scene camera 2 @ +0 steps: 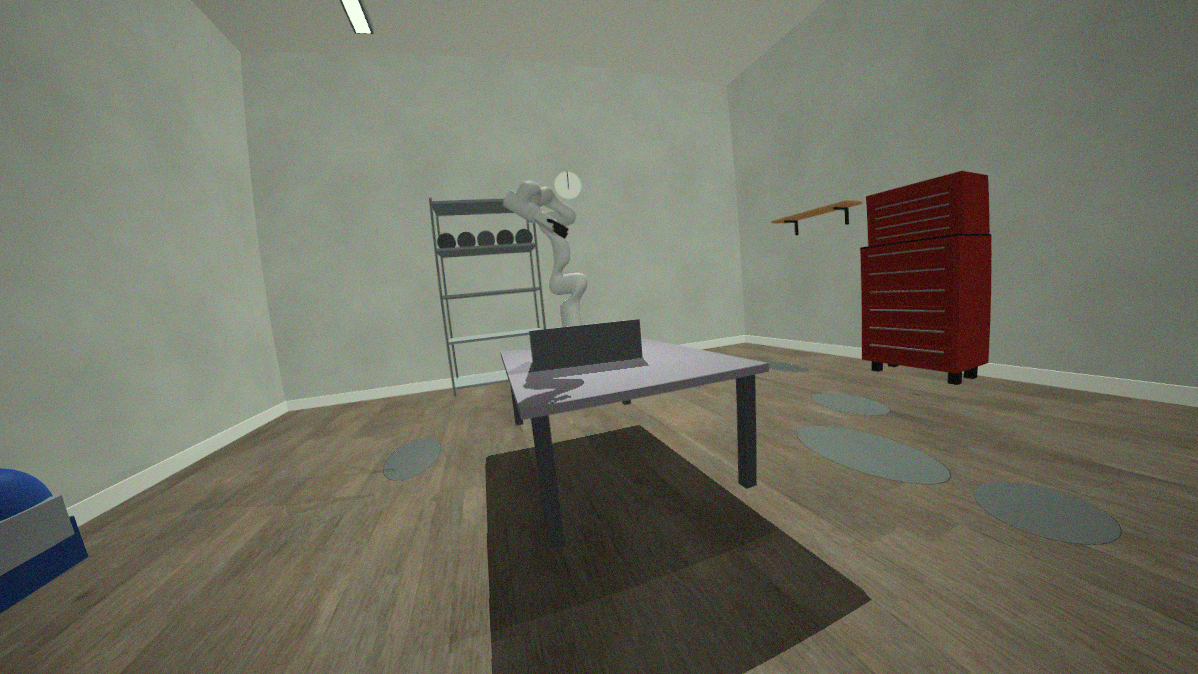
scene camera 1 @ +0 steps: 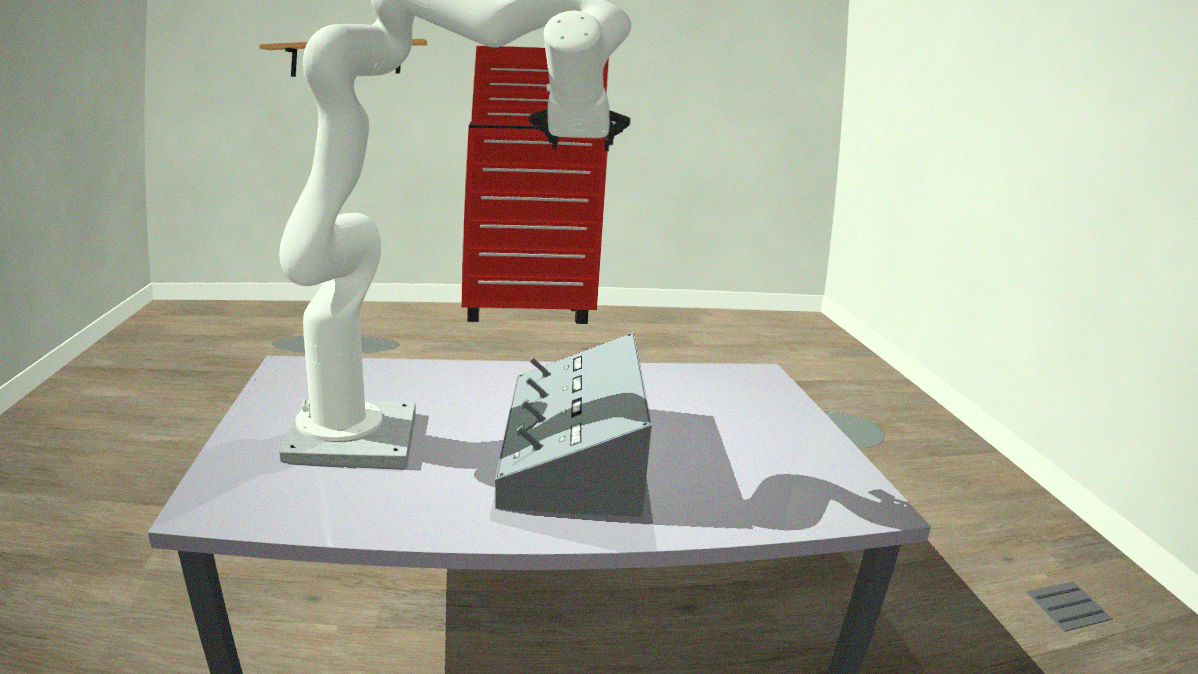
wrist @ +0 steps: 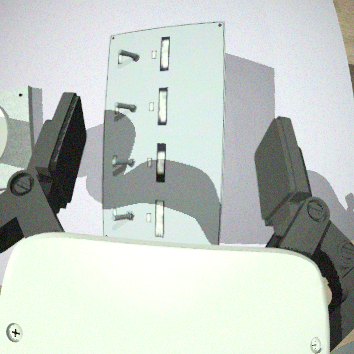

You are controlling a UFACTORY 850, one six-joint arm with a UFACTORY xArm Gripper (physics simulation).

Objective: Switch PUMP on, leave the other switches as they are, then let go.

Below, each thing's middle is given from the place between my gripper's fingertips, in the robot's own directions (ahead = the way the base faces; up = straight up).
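Grey sloped switch panel (scene camera 1: pixel 594 433): from my hand, 20 mm ahead of it, 30 mm to the left of it, 520 mm below it.
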